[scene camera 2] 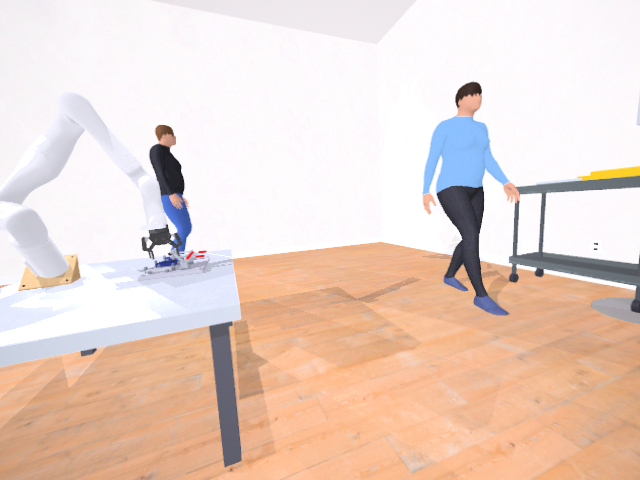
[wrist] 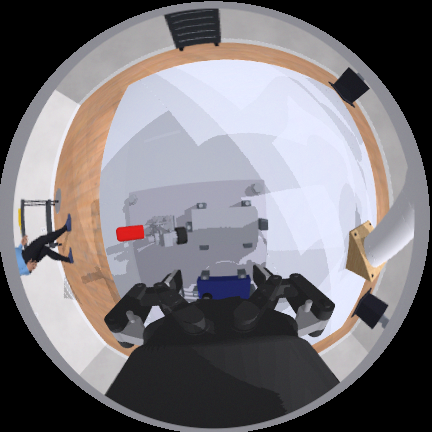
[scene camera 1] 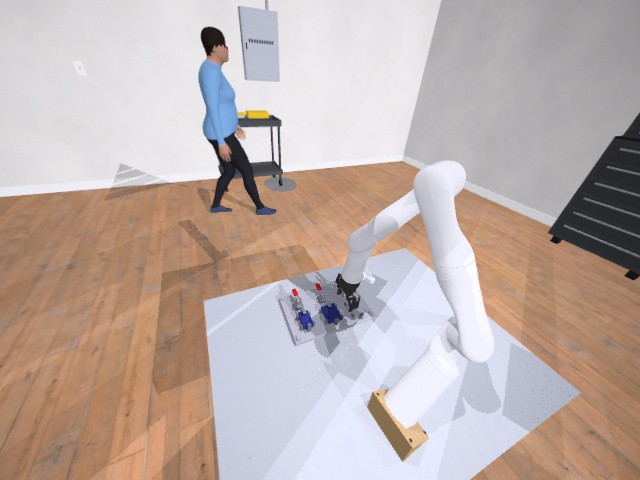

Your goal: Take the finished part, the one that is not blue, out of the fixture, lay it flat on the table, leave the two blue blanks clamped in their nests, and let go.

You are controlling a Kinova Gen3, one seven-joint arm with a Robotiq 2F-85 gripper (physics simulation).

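Where they show: gripper, fingertip midpoint: (scene camera 2: 165, 257) (wrist: 216, 275) (scene camera 1: 343, 302); arm's base at its link origin: (scene camera 2: 53, 268) (wrist: 372, 250) (scene camera 1: 397, 410).
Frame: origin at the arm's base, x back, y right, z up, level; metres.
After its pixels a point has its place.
The finished part, a light grey block (wrist: 225, 225) @(y 0.143, x -0.373, z -0.031 m), lies in its nest on the grey fixture plate (wrist: 165, 197) @(y 0.200, x -0.456, z -0.047 m) (scene camera 1: 296, 338) (scene camera 2: 170, 274) @(y 0.213, x -0.414, z -0.050 m), between small locating posts. Its clamp has a red handle (wrist: 130, 233) @(y 0.158, x -0.487, z 0.013 m); the black pad (wrist: 181, 235) @(y 0.149, x -0.412, z 0.032 m) shows beside the part's left end. One blue blank (scene camera 1: 331, 312) @(y 0.033, x -0.391, z -0.026 m) (wrist: 223, 286) @(y 0.053, x -0.390, z -0.026 m) sits in the middle nest with a clamp pad over its end; the other blue blank (scene camera 1: 305, 319) @(y -0.077, x -0.407, z -0.021 m) sits in the far nest and is hidden in the wrist view. My gripper (scene camera 1: 353, 305) @(y 0.091, x -0.392, z 0.003 m) (scene camera 2: 165, 254) @(y 0.091, x -0.392, z 0.003 m) (wrist: 216, 275) @(y 0.091, x -0.392, z 0.003 m) is open and empty, pointing down above the fixture; its height is unclear.
Two red clamp handles (scene camera 1: 295, 292) @(y -0.056, x -0.539, z -0.005 m) (scene camera 1: 318, 286) @(y 0.052, x -0.529, z -0.010 m) rise behind the blue blanks. The arm's wooden base (scene camera 1: 395, 426) @(y -0.047, x 0.030, z 0.032 m) (wrist: 361, 252) @(y 0.012, x -0.057, z -0.013 m) stands on the table (scene camera 1: 248, 403) @(y -0.354, x -0.246, z -0.062 m). A person in light blue (scene camera 1: 217, 98) (scene camera 2: 460, 149) and one in black (scene camera 2: 168, 170) stand beyond the table, near a cart (scene camera 2: 573, 263).
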